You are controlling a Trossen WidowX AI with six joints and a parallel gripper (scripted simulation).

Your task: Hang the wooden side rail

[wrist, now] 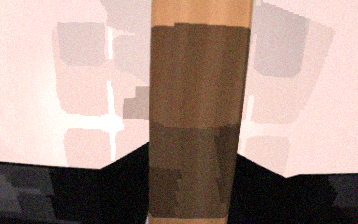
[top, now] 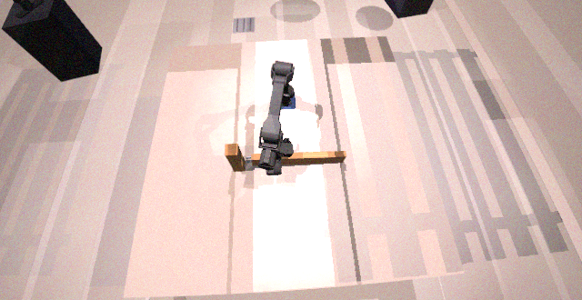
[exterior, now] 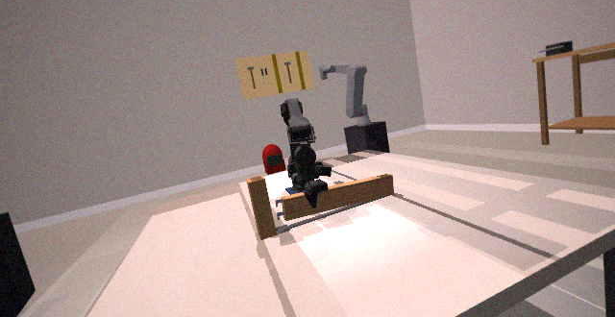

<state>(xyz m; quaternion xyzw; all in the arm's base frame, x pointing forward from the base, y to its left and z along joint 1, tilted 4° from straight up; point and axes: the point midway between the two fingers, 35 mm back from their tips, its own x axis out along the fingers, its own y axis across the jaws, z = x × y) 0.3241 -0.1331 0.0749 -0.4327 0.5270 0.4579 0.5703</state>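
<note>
The headboard post lies 3 cm behind my gripper tip, 15 cm to the right of it and 4 cm above it.
</note>
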